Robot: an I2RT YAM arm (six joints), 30 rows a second.
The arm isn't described. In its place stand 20 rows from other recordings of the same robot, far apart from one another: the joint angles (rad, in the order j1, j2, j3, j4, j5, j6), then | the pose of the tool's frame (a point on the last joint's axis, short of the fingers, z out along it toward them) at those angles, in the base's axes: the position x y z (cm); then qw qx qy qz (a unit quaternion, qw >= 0).
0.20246 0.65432 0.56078 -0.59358 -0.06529 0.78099 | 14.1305 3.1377 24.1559 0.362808 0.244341 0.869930 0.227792
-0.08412 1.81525 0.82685 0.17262 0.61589 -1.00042 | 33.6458 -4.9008 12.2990 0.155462 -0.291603 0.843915 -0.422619
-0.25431 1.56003 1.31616 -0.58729 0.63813 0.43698 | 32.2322 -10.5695 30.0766 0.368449 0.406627 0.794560 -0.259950
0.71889 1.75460 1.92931 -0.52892 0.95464 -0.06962 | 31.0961 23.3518 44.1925 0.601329 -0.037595 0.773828 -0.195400
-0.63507 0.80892 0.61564 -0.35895 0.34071 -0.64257 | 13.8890 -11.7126 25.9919 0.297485 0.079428 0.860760 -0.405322
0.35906 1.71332 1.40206 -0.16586 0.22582 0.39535 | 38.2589 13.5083 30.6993 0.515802 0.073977 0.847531 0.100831
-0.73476 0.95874 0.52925 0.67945 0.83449 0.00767 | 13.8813 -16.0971 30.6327 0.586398 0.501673 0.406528 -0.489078
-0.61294 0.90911 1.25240 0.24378 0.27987 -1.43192 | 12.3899 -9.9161 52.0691 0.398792 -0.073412 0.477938 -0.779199
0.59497 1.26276 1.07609 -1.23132 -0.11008 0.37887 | 17.0469 12.0093 27.0454 0.041690 -0.111537 0.989314 0.084137
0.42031 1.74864 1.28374 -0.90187 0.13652 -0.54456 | 30.7582 13.2166 21.0126 0.097191 -0.454298 0.882433 -0.074029
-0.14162 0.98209 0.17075 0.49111 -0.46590 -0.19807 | 18.6427 -1.0425 16.3389 0.592960 -0.157332 0.784770 0.088213
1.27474 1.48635 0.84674 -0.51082 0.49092 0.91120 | 9.5738 25.6349 18.2245 0.304103 -0.121629 0.942214 0.070432
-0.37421 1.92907 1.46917 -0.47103 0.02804 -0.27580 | 39.4461 -15.5983 21.7852 0.293760 0.051089 0.947797 -0.113027
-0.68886 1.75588 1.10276 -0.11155 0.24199 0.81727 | 28.6351 -24.6839 19.6608 0.395692 0.659017 0.633846 -0.085816
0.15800 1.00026 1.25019 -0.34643 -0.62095 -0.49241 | 19.6659 5.2307 44.4500 0.668760 -0.419841 0.602425 0.116522
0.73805 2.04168 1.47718 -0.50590 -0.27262 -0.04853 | 31.2257 29.6961 17.3379 0.186369 -0.398929 0.873699 0.206814
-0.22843 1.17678 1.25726 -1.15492 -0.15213 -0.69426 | 20.5797 -4.2306 34.0762 0.252113 -0.241258 0.936151 -0.043068
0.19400 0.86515 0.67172 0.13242 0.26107 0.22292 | 20.6795 3.1265 31.9633 0.684293 0.099623 0.720783 0.047848
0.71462 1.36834 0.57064 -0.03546 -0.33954 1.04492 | 18.3559 17.4952 15.9046 0.105021 0.091059 0.916849 0.374254
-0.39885 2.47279 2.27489 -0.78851 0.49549 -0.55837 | 48.8499 -22.4240 20.0012 0.139732 -0.003557 0.931053 -0.337050
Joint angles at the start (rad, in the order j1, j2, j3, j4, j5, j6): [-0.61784, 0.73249, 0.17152, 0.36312, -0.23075, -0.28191]
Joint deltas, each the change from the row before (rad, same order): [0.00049, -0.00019, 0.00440, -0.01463, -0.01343, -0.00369]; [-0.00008, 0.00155, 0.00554, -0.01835, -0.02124, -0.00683]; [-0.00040, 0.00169, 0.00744, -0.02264, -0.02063, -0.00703]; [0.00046, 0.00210, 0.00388, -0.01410, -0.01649, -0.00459]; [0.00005, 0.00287, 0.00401, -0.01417, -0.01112, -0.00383]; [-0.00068, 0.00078, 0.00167, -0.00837, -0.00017, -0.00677]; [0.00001, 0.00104, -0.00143, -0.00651, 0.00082, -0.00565]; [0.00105, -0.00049, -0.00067, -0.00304, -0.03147, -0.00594]
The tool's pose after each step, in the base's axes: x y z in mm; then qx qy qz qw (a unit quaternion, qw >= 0). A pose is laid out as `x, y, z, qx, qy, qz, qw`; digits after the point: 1 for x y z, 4 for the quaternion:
143.3, -91.2, 189.2, 0.0516, 0.7730, -0.1877, 0.6039
143.8, -90.6, 188.9, 0.0437, 0.7775, -0.1791, 0.6013
144.2, -90.2, 188.9, 0.0364, 0.7825, -0.1702, 0.5978
144.6, -89.7, 188.5, 0.0307, 0.7860, -0.1627, 0.5956
144.9, -89.4, 188.0, 0.0271, 0.7897, -0.1569, 0.5925
144.9, -89.5, 187.6, 0.0254, 0.7919, -0.1574, 0.5895
144.7, -89.4, 186.3, 0.0244, 0.7945, -0.1574, 0.5860
144.9, -88.0, 185.9, 0.0124, 0.7949, -0.1463, 0.5888

